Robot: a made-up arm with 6 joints. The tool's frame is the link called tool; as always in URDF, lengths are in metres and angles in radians.
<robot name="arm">
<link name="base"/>
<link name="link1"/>
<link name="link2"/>
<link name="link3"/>
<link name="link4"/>
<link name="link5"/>
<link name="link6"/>
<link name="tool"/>
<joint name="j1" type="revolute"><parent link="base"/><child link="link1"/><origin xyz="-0.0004 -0.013 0.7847"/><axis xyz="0 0 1"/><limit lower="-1.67" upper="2.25"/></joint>
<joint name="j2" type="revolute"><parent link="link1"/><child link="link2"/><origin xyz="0.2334 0.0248 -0.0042" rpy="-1.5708 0 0"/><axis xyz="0 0 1"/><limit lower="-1.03" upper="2.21"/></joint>
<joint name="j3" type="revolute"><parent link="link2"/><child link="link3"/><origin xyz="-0.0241 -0.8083 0.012" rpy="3.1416 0 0"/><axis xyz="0 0 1"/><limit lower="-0.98" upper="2.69"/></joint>
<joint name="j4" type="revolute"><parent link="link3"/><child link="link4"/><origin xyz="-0.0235 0.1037 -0.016" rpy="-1.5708 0 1.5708"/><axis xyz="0 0 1"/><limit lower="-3.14" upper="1.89"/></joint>
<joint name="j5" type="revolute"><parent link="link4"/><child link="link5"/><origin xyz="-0.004 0.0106 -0.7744" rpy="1.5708 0 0"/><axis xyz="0 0 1"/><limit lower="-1.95" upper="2.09"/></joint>
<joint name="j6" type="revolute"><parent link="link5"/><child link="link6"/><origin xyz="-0.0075 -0.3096 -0.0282" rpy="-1.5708 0 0"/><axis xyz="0 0 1"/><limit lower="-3.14" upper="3.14"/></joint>
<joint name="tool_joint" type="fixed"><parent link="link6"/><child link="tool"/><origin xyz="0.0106 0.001 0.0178" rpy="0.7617 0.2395 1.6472"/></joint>
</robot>
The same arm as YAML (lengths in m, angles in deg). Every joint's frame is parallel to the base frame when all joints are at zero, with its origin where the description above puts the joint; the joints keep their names.
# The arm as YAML. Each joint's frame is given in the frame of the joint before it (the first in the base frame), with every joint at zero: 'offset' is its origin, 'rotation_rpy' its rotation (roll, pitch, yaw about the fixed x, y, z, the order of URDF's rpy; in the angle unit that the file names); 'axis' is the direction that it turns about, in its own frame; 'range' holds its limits. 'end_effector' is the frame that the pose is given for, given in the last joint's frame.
length_unit: m
angle_unit: deg
chain:
  - id: j1
    offset: [-0.0004, -0.013, 0.7847]
    rotation_rpy: [0.0, 0.0, 0.0]
    axis: [0.0, 0.0, 1.0]
    range: [-95.68, 128.92]
  - id: j2
    offset: [0.2334, 0.0248, -0.0042]
    rotation_rpy: [0.0, 0.0, 0.0]
    axis: [0.0, 1.0, 0.0]
    range: [-59.01, 126.62]
  - id: j3
    offset: [-0.0241, 0.012, 0.8083]
    rotation_rpy: [0.0, 0.0, 0.0]
    axis: [0.0, -1.0, 0.0]
    range: [-56.15, 154.13]
  - id: j4
    offset: [-0.0235, 0.016, 0.1037]
    rotation_rpy: [0.0, 0.0, 0.0]
    axis: [-1.0, 0.0, 0.0]
    range: [-179.91, 108.29]
  - id: j5
    offset: [0.7744, 0.0106, -0.004]
    rotation_rpy: [0.0, 0.0, 0.0]
    axis: [0.0, -1.0, 0.0]
    range: [-111.73, 119.75]
  - id: j6
    offset: [0.3096, 0.0282, -0.0075]
    rotation_rpy: [0.0, 0.0, 0.0]
    axis: [-1.0, 0.0, 0.0]
    range: [-179.91, 179.91]
end_effector:
  offset: [-0.0178, 0.001, 0.0106]
  rotation_rpy: [-47.4, 4.25, 76.24]

